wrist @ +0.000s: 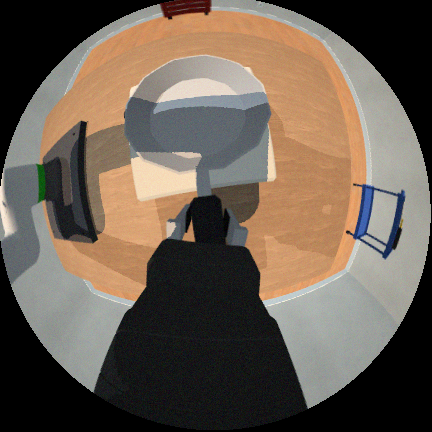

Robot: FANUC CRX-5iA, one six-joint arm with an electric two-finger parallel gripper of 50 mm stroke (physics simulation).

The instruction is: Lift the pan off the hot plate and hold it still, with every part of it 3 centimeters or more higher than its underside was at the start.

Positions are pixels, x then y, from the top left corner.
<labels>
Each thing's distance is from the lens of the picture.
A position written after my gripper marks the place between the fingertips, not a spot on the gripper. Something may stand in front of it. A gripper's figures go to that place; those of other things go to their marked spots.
my gripper [207, 214]: 0.16 m
grey pan [192, 114]: 0.21 m
cream hot plate [257, 165]: 0.21 m
</labels>
